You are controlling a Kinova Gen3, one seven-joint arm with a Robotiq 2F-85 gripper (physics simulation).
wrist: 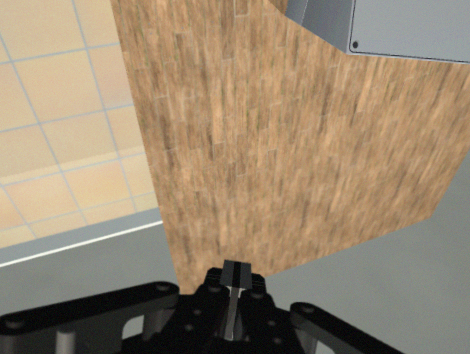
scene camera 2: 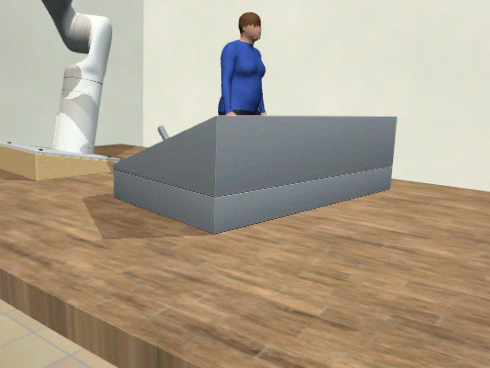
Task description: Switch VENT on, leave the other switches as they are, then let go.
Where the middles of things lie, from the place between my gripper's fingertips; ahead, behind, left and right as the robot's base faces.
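Scene:
Grey switch console (scene camera 2: 230,171): far below my hand, far to the left of it and slightly behind it.

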